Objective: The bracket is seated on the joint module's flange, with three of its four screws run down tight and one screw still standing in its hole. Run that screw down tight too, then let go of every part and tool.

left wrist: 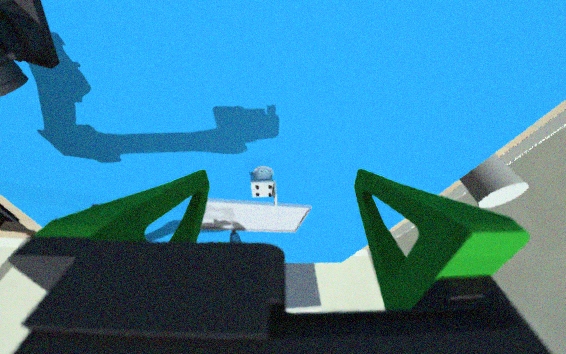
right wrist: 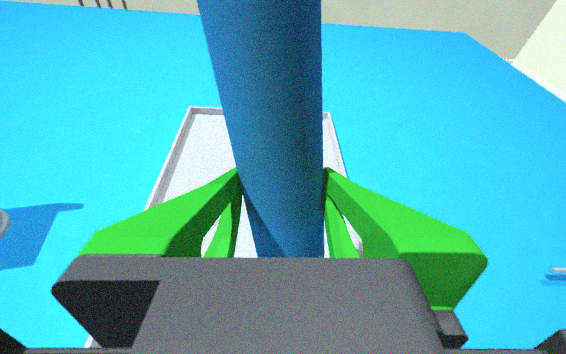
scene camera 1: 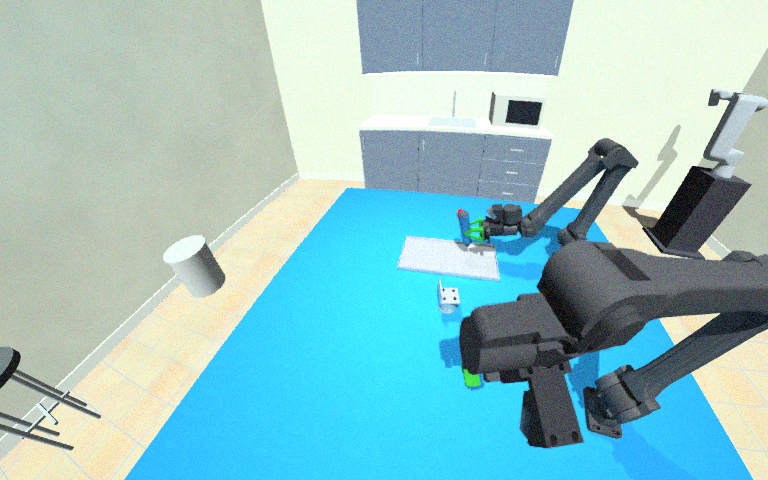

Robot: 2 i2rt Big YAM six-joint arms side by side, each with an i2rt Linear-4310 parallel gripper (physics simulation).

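Where they show: left gripper, fingertip midpoint: [left wrist: 281, 177]; right gripper, fingertip midpoint: [right wrist: 282, 177] [scene camera 1: 464, 230]; left arm's base, link origin: [left wrist: 18, 22] [scene camera 1: 600, 412].
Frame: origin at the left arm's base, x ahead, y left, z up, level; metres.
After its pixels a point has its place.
The white bracket [scene camera 1: 449, 294] @[z 0.067, x 0.499, y -0.227 m] [left wrist: 263, 189] @[z 0.067, x 0.498, y -0.221 m] sits on the round grey joint module [scene camera 1: 447, 309] @[z 0.022, x 0.494, y -0.197 m] [left wrist: 262, 173] @[z 0.028, x 0.488, y -0.199 m], upright on the blue mat. Four dark screw heads show on its plate; which one stands higher is too small to tell. My right gripper [scene camera 1: 468, 229] @[z 0.139, x 0.507, y -0.520 m] [right wrist: 282, 177] @[z 0.139, x 0.507, y -0.520 m] is shut on the blue power screwdriver [scene camera 1: 464, 222] @[z 0.197, x 0.510, y -0.489 m] [right wrist: 275, 100] @[z 0.190, x 0.494, y -0.516 m], which has a red end at its top. It holds it near the tray's back edge, apart from the bracket; the tool's lower tip is hidden in the right wrist view. My left gripper [left wrist: 281, 177] @[z 0.333, x 0.377, y 0.135 m] is open and empty, high above the mat, in front of the module.
A shallow white tray [scene camera 1: 427, 258] @[z 0.004, x 0.639, y -0.449 m] [left wrist: 280, 219] @[z 0.004, x 0.669, y -0.481 m] [right wrist: 205, 142] @[z 0.004, x 0.677, y -0.394 m] lies behind the module in scene camera 1. Part of a small pale thing [right wrist: 558, 270] @[z 0.019, x 0.555, y -0.779 m] shows at the right edge of the right wrist view. The left arm's large dark links stand right of the module.
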